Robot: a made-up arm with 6 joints. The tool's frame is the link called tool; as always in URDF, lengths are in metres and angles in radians. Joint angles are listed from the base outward.
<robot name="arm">
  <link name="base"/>
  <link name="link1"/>
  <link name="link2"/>
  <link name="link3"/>
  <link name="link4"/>
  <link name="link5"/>
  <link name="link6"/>
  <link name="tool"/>
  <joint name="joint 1" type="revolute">
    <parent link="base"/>
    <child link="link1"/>
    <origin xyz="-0.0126 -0.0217 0.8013" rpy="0 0 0"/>
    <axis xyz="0 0 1"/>
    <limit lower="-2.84" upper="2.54"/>
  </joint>
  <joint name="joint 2" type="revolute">
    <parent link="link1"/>
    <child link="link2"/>
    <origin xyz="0.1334 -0.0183 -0.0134" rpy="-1.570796 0 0"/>
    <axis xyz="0 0 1"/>
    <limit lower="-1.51" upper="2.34"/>
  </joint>
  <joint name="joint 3" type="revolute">
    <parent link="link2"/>
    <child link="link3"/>
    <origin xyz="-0.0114 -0.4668 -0.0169" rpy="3.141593 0 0"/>
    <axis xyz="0 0 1"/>
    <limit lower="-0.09" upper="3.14"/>
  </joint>
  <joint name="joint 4" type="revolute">
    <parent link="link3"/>
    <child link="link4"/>
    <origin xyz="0.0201 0.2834 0.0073" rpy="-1.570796 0 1.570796"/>
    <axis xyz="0 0 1"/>
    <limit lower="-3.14" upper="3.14"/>
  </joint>
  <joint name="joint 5" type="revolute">
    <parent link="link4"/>
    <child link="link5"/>
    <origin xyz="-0.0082 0.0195 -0.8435" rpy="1.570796 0 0"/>
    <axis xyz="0 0 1"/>
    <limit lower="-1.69" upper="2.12"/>
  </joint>
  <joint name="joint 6" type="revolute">
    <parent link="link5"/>
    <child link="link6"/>
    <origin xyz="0.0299 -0.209 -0.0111" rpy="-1.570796 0 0"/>
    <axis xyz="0 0 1"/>
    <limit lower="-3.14" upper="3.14"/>
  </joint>
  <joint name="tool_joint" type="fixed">
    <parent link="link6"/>
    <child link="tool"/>
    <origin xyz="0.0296 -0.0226 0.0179" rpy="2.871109 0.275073 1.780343"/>
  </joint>
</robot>
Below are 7 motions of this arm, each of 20 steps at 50 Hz.
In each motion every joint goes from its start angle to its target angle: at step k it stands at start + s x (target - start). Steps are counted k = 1, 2, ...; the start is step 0. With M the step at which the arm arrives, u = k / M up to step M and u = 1 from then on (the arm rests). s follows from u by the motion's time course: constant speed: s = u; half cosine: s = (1 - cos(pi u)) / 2; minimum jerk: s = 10 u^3 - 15 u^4 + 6 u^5.
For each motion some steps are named. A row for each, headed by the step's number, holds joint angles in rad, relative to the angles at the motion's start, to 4 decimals.
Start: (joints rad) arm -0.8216 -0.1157 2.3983 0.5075 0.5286 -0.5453
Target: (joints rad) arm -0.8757 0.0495 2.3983 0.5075 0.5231 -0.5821
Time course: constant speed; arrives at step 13
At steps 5, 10, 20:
5: -0.0208 0.0635 0.0000 0.0000 -0.0021 -0.0142
10: -0.0416 0.1271 0.0000 0.0000 -0.0042 -0.0283
20: -0.0541 0.1652 0.0000 0.0000 -0.0055 -0.0368

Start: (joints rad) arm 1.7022 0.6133 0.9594 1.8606 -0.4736 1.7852
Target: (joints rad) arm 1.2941 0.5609 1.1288 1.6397 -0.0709 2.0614
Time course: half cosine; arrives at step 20
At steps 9, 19, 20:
9: -0.1721 -0.0221 0.0715 -0.0932 0.1699 0.1165
19: -0.4056 -0.0521 0.1684 -0.2195 0.4002 0.2745
20: -0.4081 -0.0524 0.1694 -0.2209 0.4027 0.2762

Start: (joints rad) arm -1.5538 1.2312 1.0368 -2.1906 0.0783 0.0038
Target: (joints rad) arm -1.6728 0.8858 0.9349 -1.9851 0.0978 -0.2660
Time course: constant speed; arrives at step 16
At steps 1, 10, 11, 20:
1: -0.0074 -0.0216 -0.0064 0.0128 0.0012 -0.0169
10: -0.0744 -0.2159 -0.0637 0.1284 0.0122 -0.1686
11: -0.0818 -0.2375 -0.0701 0.1413 0.0134 -0.1855
20: -0.1190 -0.3454 -0.1019 0.2055 0.0195 -0.2698

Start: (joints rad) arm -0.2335 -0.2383 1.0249 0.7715 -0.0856 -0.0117
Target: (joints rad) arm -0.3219 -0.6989 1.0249 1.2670 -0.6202 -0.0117
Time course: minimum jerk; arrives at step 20
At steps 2, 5, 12, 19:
2: -0.0008 -0.0039 0.0000 0.0042 -0.0046 0.0000
5: -0.0092 -0.0477 0.0000 0.0513 -0.0553 0.0000
12: -0.0603 -0.3144 0.0000 0.3382 -0.3649 0.0000
19: -0.0883 -0.4601 0.0000 0.4949 -0.5340 0.0000

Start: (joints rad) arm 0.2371 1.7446 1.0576 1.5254 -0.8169 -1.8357
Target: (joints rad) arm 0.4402 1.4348 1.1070 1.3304 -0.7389 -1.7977
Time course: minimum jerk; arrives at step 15
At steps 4, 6, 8, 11, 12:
4: 0.0248 -0.0378 0.0060 -0.0238 0.0095 0.0046
6: 0.0645 -0.0983 0.0157 -0.0619 0.0248 0.0121
8: 0.1142 -0.1742 0.0278 -0.1097 0.0439 0.0214
11: 0.1783 -0.2720 0.0434 -0.1712 0.0685 0.0334
12: 0.1913 -0.2919 0.0465 -0.1837 0.0735 0.0358

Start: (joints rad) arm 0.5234 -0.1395 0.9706 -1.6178 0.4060 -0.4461
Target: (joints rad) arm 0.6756 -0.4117 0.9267 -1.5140 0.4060 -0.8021
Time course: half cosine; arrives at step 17
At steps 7, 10, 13, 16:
7: 0.0553 -0.0989 -0.0159 0.0377 0.0000 -0.1293
10: 0.0969 -0.1733 -0.0280 0.0661 0.0000 -0.2267
13: 0.1323 -0.2367 -0.0382 0.0903 0.0000 -0.3095
16: 0.1509 -0.2699 -0.0435 0.1029 0.0000 -0.3530

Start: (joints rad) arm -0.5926 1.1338 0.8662 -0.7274 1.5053 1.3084
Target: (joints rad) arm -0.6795 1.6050 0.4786 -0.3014 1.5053 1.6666
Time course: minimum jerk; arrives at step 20
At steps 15, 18, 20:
15: -0.0779 0.4224 -0.3475 0.3819 0.0000 0.3211
18: -0.0862 0.4672 -0.3843 0.4224 0.0000 0.3551
20: -0.0869 0.4712 -0.3876 0.4260 0.0000 0.3582

